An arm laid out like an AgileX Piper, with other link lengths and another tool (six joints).
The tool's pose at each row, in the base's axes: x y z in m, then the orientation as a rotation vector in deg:
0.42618 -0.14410 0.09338 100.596 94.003 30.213
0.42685 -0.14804 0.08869 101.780 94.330 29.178
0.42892 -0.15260 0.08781 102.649 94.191 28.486
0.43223 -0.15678 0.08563 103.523 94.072 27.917
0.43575 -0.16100 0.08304 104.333 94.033 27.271
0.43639 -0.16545 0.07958 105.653 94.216 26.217
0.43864 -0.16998 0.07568 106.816 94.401 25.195
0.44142 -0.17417 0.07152 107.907 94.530 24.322
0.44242 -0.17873 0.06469 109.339 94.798 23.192
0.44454 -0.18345 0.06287 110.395 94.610 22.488
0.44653 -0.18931 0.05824 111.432 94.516 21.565
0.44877 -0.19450 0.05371 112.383 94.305 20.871
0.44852 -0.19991 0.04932 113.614 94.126 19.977
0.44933 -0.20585 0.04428 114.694 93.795 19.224
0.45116 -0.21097 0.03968 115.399 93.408 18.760
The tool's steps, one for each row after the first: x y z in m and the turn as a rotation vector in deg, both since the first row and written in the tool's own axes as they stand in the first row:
-0.00308 -0.00288 0.00449 1.300 -0.210 0.272
-0.00716 -0.00209 0.00743 2.039 -0.537 0.646
-0.01051 -0.00132 0.01205 2.749 -0.772 1.050
-0.01381 -0.00070 0.01711 3.488 -1.014 1.362
-0.01758 -0.00274 0.02083 4.819 -1.255 1.769
-0.02116 -0.00395 0.02598 6.042 -1.498 2.093
-0.02429 -0.00495 0.03162 7.136 -1.691 2.440
-0.02762 -0.00911 0.03795 8.618 -1.863 2.861
-0.03171 -0.00895 0.04160 9.475 -2.131 3.363
-0.03651 -0.01087 0.04735 10.455 -2.468 3.756
-0.04064 -0.01254 0.05306 11.236 -2.755 4.209
-0.04533 -0.01587 0.05699 12.295 -3.059 4.758
-0.05030 -0.01892 0.06222 13.132 -3.400 5.318
-0.05441 -0.02093 0.06768 13.591 -3.703 5.761

